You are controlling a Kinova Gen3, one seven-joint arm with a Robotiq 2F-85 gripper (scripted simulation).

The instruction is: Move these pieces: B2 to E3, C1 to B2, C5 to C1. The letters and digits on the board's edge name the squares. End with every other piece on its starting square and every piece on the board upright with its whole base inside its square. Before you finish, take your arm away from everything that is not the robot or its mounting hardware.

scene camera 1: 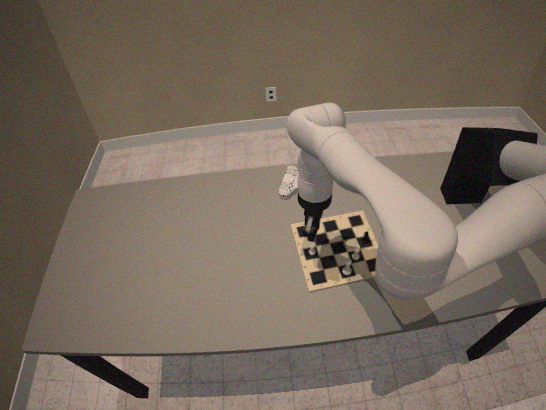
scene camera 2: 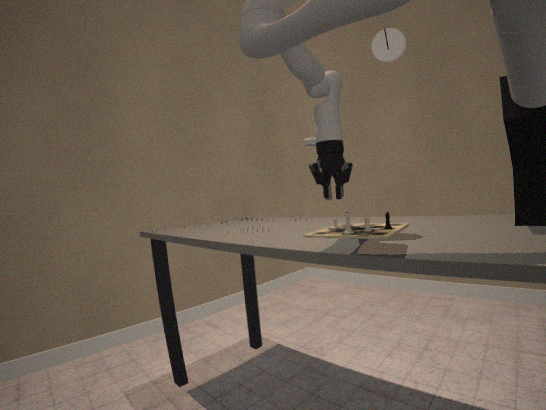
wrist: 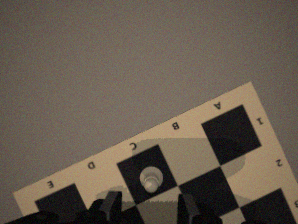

Path:
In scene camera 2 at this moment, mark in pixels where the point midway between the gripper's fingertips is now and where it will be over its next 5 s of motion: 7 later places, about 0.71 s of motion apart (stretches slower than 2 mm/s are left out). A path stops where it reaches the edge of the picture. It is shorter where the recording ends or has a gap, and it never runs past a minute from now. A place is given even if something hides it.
My gripper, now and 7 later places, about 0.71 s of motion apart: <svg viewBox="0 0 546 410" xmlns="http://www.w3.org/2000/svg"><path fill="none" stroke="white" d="M334 199L334 209L335 214L335 223L335 226L336 198L341 189L350 190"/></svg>

